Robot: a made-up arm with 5 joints. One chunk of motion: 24 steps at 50 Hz.
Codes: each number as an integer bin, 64 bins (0 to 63) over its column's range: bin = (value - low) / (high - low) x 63, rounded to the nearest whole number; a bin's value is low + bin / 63 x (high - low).
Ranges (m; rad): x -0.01..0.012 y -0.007..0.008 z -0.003..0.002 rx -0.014..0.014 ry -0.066..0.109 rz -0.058..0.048
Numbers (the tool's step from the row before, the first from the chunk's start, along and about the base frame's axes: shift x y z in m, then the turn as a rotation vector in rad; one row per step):
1: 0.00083 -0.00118 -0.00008 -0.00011 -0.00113 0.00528
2: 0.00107 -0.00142 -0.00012 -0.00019 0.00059 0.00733
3: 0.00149 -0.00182 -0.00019 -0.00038 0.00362 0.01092
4: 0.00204 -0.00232 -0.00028 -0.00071 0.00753 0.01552
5: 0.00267 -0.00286 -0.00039 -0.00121 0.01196 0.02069
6: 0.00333 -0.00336 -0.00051 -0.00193 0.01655 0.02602
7: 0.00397 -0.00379 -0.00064 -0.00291 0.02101 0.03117
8: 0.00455 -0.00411 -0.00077 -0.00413 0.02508 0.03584
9: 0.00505 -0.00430 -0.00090 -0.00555 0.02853 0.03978
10: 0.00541 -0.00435 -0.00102 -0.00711 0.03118 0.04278
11: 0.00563 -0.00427 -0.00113 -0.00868 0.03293 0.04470
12: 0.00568 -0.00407 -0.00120 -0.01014 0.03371 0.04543
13: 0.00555 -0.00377 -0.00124 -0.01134 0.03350 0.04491
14: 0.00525 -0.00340 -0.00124 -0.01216 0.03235 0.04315
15: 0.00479 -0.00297 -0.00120 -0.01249 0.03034 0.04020
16: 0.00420 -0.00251 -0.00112 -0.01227 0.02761 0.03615
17: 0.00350 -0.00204 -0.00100 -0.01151 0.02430 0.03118
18: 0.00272 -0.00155 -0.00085 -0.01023 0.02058 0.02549
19: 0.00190 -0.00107 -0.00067 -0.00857 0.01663 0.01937
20: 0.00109 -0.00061 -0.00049 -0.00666 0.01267 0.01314
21: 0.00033 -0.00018 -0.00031 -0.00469 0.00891 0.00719
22: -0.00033 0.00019 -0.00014 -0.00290 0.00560 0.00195
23: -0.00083 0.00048 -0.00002 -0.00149 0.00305 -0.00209
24: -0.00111 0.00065 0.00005 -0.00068 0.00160 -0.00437
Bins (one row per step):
1: 31 24 37 31 23 38
2: 32 23 36 31 24 39
3: 33 22 35 31 25 41
4: 34 20 34 30 26 44
5: 36 17 33 29 28 47
6: 38 15 31 27 30 50
7: 40 13 30 25 31 53
8: 42 12 28 22 33 56
9: 43 11 26 19 34 58
10: 44 11 25 16 35 60
11: 45 11 24 12 36 61
12: 45 12 23 9 36 61
13: 45 14 22 6 36 61
14: 44 15 22 4 35 60
15: 42 17 23 3 35 58
16: 41 19 24 4 34 56
17: 39 21 25 6 33 53
18: 36 23 27 8 31 50
19: 34 25 29 12 30 46
20: 32 27 32 17 28 42
21: 30 29 34 21 27 39
22: 28 30 36 25 26 36
23: 26 31 38 28 25 33
24: 25 32 38 30 24 32

